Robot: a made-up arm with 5 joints. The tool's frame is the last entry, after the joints.
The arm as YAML. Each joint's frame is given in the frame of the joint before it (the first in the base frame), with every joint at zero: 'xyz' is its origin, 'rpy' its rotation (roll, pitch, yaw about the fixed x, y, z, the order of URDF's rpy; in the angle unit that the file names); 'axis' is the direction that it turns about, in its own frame. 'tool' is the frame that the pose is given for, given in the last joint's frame.
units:
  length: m
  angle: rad
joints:
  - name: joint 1
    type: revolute
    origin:
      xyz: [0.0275, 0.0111, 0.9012]
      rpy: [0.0, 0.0, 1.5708]
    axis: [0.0, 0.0, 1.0]
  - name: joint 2
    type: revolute
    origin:
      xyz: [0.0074, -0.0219, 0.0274]
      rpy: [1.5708, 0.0, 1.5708]
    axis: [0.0, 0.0, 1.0]
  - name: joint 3
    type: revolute
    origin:
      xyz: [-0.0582, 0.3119, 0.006]
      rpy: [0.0, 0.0, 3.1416]
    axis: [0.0, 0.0, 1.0]
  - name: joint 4
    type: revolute
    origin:
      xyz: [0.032, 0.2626, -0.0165]
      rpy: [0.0, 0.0, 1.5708]
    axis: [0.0, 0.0, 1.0]
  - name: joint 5
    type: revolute
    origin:
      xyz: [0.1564, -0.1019, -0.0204]
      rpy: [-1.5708, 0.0, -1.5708]
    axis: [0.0, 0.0, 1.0]
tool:
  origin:
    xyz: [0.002, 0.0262, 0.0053]
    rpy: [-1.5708, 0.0, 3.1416]
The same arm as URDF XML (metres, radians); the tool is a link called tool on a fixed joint. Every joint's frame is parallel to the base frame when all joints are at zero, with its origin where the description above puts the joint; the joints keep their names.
<robot name="arm">
<joint name="tool_joint" type="fixed"><parent link="link5"/><child link="tool"/><origin xyz="0.002 -0.0262 -0.0053" rpy="1.5708 0 3.1416"/></joint>
<joint name="joint 5" type="continuous"><parent link="link4"/><child link="link5"/><origin xyz="0.1019 -0.0204 -0.1564" rpy="0 0 0"/><axis xyz="0 0 -1"/></joint>
<joint name="joint 4" type="continuous"><parent link="link3"/><child link="link4"/><origin xyz="0.032 -0.0165 -0.2626" rpy="0 0 0"/><axis xyz="0 1 0"/></joint>
<joint name="joint 3" type="continuous"><parent link="link2"/><child link="link3"/><origin xyz="0.0582 0.006 0.3119" rpy="0 0 0"/><axis xyz="0 1 0"/></joint>
<joint name="joint 2" type="continuous"><parent link="link1"/><child link="link2"/><origin xyz="0.0219 0.0074 0.0274" rpy="0 0 0"/><axis xyz="0 1 0"/></joint>
<joint name="joint 1" type="continuous"><parent link="base"/><child link="link1"/><origin xyz="0.0275 0.0111 0.9012" rpy="0 0 0"/><axis xyz="0 0 1"/></joint>
<link name="base"/>
<link name="link1"/>
<link name="link2"/>
<link name="link3"/>
<link name="link4"/>
<link name="link5"/>
<link name="tool"/>
</robot>

